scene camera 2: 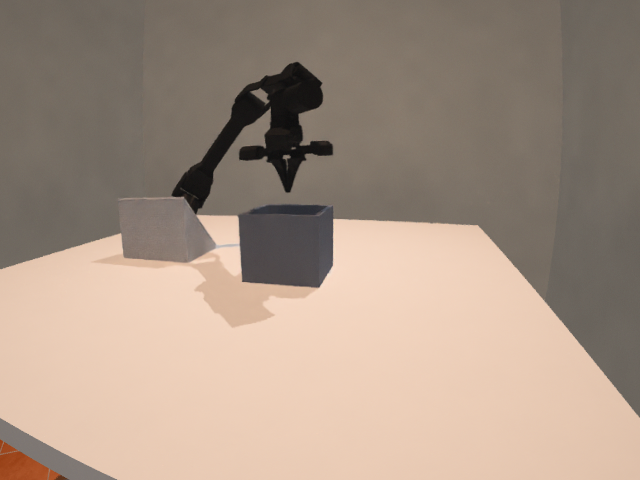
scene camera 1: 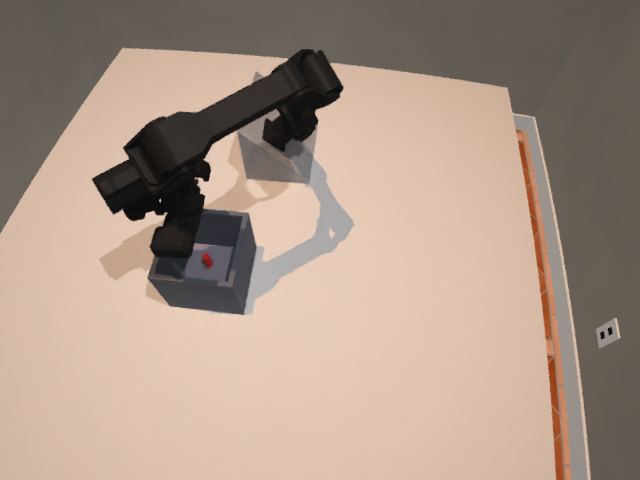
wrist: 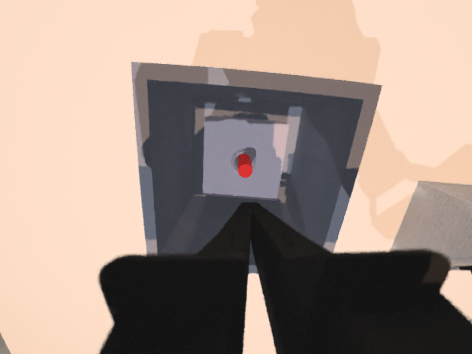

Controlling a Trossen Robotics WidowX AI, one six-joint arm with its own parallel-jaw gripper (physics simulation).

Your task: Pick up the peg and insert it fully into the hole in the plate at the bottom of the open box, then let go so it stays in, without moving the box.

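Frame: origin at the arm's base, x ahead, y left, z up, level; metres.
Where they show: gripper, fingertip midpoint: (scene camera 2: 288, 192) (scene camera 1: 193, 234) (wrist: 248, 209); arm's base at its link origin: (scene camera 2: 179, 218) (scene camera 1: 274, 135).
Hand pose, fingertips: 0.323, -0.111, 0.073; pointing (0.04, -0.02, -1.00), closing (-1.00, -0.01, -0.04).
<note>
Things, the pixels of their centre, and the offset from my fingertips, as dx, dy, dz.
- dark blue-grey open box at the middle of its body: (wrist: 243, 164) (scene camera 1: 207, 261) (scene camera 2: 289, 241) +0.000, +0.003, -0.105
- light plate at the middle of its body: (wrist: 242, 156) (scene camera 1: 210, 269) +0.001, +0.003, -0.139
- red peg at the middle of its body: (wrist: 244, 160) (scene camera 1: 210, 265) -0.001, +0.004, -0.126
The dark blue-grey open box (scene camera 1: 206, 295) (scene camera 2: 281, 250) (wrist: 362, 117) stands on the table. The light plate (scene camera 1: 219, 273) (wrist: 222, 182) lies at its bottom. The red peg (scene camera 1: 207, 259) (wrist: 244, 166) stands up from the hole at the plate's middle; how deep it sits cannot be told exactly. The peg does not show in scene camera 2. My gripper (scene camera 2: 287, 191) (wrist: 248, 209) is shut and empty, its tips pointing down a little above the box's rim. In scene camera 1 the fingertips are hidden behind the gripper's own body.
A grey wedge-shaped block (scene camera 1: 276, 162) (scene camera 2: 155, 227) (wrist: 440, 220) stands beside the arm's base, a short way from the box. The box's walls rise all around the plate and peg. The arm reaches over from the wedge's side.
</note>
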